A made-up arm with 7 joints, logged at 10 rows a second.
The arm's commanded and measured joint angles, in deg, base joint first. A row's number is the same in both.
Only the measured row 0 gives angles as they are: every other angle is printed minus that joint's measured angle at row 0.
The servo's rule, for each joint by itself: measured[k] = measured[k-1] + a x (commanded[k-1-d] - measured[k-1]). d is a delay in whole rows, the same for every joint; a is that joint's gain. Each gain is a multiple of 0.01, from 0.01 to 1. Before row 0 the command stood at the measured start. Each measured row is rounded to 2 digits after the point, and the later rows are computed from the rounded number. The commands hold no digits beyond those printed.
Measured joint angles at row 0:
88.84 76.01 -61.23 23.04 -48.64 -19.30 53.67
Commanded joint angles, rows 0 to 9:
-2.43 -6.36 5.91 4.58 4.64 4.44 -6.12
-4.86 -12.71 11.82 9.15 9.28 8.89 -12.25
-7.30 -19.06 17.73 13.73 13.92 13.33 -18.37
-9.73 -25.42 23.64 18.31 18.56 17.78 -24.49
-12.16 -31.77 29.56 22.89 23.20 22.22 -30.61
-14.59 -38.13 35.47 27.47 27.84 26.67 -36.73
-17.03 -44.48 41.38 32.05 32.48 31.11 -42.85
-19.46 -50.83 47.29 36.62 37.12 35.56 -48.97
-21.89 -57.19 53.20 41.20 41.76 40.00 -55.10
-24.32 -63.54 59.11 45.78 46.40 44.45 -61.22
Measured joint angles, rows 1 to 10:
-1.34 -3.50 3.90 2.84 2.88 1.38 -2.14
-3.28 -8.57 9.13 6.75 6.85 3.71 -5.68
-5.49 -14.34 14.81 11.08 11.23 6.69 -10.12
-7.82 -20.43 20.64 15.56 15.77 10.13 -15.15
-10.21 -26.67 26.53 20.10 20.38 13.88 -20.56
-12.62 -32.97 32.43 24.67 25.01 17.84 -26.22
-15.05 -39.30 38.34 29.25 29.64 21.95 -32.04
-17.48 -45.64 44.25 33.82 34.28 26.17 -37.97
-19.91 -51.99 50.16 38.40 38.92 30.46 -43.97
-22.34 -58.34 56.07 42.98 43.56 34.80 -50.01
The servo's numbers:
d 0
a 0.55 0.55 0.66 0.62 0.62 0.31 0.35

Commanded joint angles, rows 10 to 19:
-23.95 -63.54 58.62 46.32 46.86 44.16 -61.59
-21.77 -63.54 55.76 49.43 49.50 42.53 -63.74
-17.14 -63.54 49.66 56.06 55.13 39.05 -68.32
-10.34 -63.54 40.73 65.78 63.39 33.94 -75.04
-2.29 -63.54 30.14 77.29 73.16 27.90 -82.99
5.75 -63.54 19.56 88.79 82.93 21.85 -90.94
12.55 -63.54 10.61 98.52 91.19 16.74 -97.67
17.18 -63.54 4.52 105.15 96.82 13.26 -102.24
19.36 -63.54 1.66 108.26 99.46 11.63 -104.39
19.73 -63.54 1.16 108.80 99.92 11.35 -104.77
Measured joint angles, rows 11 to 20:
-23.23 -61.20 57.75 45.05 45.61 37.70 -54.06
-22.43 -62.49 56.44 47.77 48.02 39.20 -57.45
-19.52 -63.07 51.97 52.91 52.43 39.15 -61.25
-14.47 -63.33 44.55 60.89 59.23 37.53 -66.08
-7.77 -63.45 35.04 71.06 67.87 34.54 -72.00
-0.33 -63.50 24.82 82.05 77.21 30.61 -78.63
6.75 -63.52 15.44 92.26 85.88 26.31 -85.29
12.49 -63.53 8.23 100.25 92.66 22.26 -91.22
16.27 -63.54 3.89 105.22 96.88 18.96 -95.83
18.17 -63.54 2.09 107.44 98.76 16.60 -98.96

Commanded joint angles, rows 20 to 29:
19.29 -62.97 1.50 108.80 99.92 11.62 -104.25
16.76 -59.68 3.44 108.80 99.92 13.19 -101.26
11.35 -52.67 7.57 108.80 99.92 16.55 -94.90
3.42 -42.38 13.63 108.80 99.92 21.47 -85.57
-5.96 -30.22 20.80 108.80 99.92 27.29 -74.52
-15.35 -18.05 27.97 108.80 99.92 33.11 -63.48
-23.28 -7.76 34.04 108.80 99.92 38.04 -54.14
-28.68 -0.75 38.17 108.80 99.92 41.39 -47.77
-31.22 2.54 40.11 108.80 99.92 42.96 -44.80
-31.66 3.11 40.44 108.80 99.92 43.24 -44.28
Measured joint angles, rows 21 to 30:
18.79 -63.23 1.70 108.28 99.48 15.06 -100.81
17.67 -61.28 2.85 108.60 99.75 14.48 -100.97
14.19 -56.54 5.97 108.72 99.86 15.12 -98.85
8.27 -48.75 11.03 108.77 99.90 17.09 -94.20
0.44 -38.56 17.48 108.79 99.91 20.25 -87.31
-8.24 -27.28 24.40 108.80 99.92 24.24 -78.97
-16.51 -16.54 30.76 108.80 99.92 28.52 -70.28
-23.20 -7.86 35.65 108.80 99.92 32.51 -62.40
-27.61 -2.14 38.59 108.80 99.92 35.75 -56.24
-29.84 0.75 39.81 108.80 99.92 38.07 -52.05

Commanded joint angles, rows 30 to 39:
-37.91 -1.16 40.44 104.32 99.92 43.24 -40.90
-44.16 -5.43 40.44 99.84 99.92 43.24 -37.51
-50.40 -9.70 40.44 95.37 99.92 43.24 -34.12
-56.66 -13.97 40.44 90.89 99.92 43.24 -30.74
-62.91 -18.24 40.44 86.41 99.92 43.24 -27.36
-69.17 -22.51 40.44 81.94 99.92 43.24 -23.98
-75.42 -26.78 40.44 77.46 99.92 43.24 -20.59
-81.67 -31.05 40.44 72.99 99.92 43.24 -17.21
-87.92 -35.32 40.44 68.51 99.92 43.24 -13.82
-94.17 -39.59 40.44 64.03 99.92 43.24 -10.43
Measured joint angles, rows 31 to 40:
-34.28 -0.30 40.23 106.02 99.92 39.67 -48.15
-39.71 -3.12 40.37 102.19 99.92 40.78 -44.43
-45.59 -6.74 40.42 97.96 99.92 41.54 -40.82
-51.68 -10.72 40.43 93.58 99.92 42.07 -37.29
-57.86 -14.86 40.44 89.13 99.92 42.43 -33.81
-64.08 -19.07 40.44 84.67 99.92 42.68 -30.37
-70.32 -23.31 40.44 80.20 99.92 42.85 -26.95
-76.56 -27.57 40.44 75.73 99.92 42.97 -23.54
-82.81 -31.83 40.44 71.25 99.92 43.05 -20.14
-89.06 -36.10 40.44 66.77 99.92 43.11 -16.74

